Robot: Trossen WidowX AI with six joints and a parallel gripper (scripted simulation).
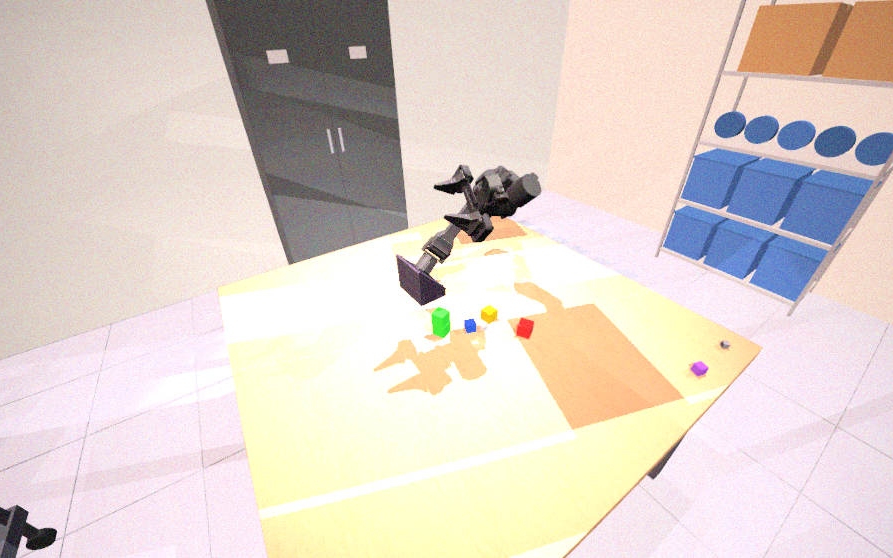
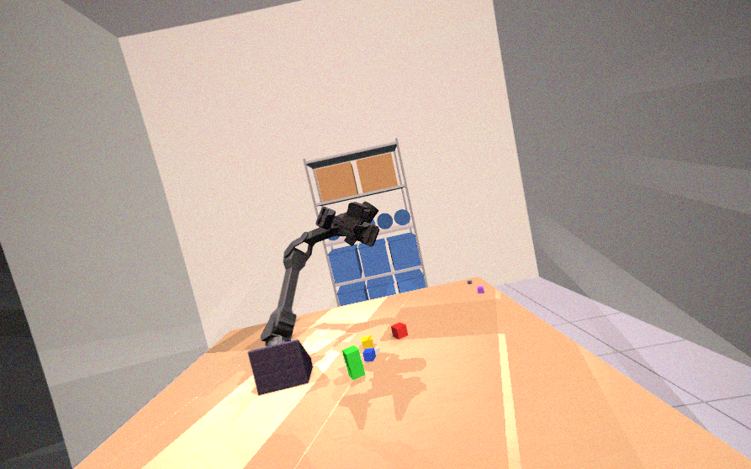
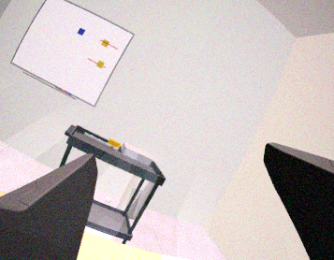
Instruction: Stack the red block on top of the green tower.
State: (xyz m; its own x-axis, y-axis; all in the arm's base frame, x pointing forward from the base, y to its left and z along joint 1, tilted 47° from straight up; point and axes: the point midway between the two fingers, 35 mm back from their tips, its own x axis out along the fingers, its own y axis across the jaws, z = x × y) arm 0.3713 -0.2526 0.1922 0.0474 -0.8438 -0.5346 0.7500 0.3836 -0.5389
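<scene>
Right now the red block is 43 cm below my gripper tip, 24 cm to the left of it and 7 cm ahead of it. The rest, counted from my gripper tip: yellow block 43 cm below, 18 cm to the left, 4 cm behind; blue block 43 cm below, 10 cm to the left, 3 cm behind; purple block 55 cm to the left, 44 cm below, 41 cm ahead.
</scene>
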